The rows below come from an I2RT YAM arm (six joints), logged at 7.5 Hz.
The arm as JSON. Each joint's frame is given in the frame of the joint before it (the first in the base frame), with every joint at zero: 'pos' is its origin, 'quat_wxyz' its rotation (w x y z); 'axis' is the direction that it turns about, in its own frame. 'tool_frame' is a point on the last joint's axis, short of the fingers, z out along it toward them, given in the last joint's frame.
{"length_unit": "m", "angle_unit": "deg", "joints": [
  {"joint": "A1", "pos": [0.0, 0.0, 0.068], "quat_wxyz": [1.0, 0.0, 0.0, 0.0], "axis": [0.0, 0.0, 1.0]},
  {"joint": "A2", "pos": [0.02, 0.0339, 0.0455], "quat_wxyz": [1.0, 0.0, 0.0, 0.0], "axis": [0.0, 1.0, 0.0]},
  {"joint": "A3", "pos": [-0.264, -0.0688, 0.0], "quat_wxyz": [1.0, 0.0, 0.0, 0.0], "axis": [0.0, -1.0, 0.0]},
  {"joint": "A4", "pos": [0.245, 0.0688, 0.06], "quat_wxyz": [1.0, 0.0, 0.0, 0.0], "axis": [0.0, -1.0, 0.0]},
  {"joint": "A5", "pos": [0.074, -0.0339, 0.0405], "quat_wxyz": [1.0, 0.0, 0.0, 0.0], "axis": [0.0, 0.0, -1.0]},
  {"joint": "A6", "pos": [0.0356, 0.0, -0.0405], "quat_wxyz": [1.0, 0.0, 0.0, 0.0], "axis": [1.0, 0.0, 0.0]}
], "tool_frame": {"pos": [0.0, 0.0, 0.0], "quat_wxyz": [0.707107, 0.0, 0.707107, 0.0]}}
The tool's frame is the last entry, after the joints.
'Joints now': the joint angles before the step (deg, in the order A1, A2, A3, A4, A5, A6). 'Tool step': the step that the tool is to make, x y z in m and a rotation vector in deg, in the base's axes. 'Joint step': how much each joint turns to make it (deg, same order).
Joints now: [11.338, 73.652, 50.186, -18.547, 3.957, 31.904]
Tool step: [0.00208, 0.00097, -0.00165, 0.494, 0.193, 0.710]
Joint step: [0.000, 0.614, 0.087, 0.441, -0.877, -0.088]
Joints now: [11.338, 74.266, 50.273, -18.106, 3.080, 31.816]
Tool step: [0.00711, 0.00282, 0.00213, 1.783, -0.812, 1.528]
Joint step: [0.001, 1.406, 1.140, 1.407, -2.197, 0.177]
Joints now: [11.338, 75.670, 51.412, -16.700, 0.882, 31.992]
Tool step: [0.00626, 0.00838, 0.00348, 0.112, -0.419, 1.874]
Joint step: [1.311, 1.585, 1.848, 0.174, -0.441, -0.350]
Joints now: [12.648, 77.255, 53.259, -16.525, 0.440, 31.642]
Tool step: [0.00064, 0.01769, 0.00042, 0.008, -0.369, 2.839]
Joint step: [3.343, 1.053, 0.792, 0.617, 0.438, 0.262]
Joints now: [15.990, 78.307, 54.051, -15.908, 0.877, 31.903]
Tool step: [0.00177, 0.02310, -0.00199, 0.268, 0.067, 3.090]
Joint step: [4.127, 2.105, 1.229, 0.877, 0.615, 0.880]
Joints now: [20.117, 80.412, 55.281, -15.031, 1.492, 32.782]
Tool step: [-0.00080, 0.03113, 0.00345, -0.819, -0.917, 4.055]
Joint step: [5.524, 2.284, 2.541, 0.266, 1.839, 0.090]
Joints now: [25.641, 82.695, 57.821, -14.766, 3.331, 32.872]
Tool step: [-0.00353, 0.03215, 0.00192, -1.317, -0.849, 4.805]
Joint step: [5.461, 2.555, 2.643, 0.089, 1.500, -0.789]
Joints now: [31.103, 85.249, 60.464, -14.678, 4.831, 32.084]
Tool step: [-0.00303, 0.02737, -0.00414, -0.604, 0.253, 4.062]
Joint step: [4.222, 2.988, 2.023, 0.438, 0.357, -0.180]
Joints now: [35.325, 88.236, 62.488, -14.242, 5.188, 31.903]
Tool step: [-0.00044, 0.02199, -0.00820, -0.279, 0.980, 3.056]
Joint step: [2.901, 3.340, 1.755, 0.618, -0.354, 0.176]
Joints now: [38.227, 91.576, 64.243, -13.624, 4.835, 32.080]
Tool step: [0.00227, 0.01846, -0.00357, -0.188, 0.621, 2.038]
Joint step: [2.020, 3.165, 2.726, -0.175, -0.177, 0.174]
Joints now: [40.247, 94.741, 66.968, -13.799, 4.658, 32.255]
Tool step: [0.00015, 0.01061, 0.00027, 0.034, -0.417, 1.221]
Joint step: [1.238, 1.409, 1.496, 0.264, 0.176, -0.175]
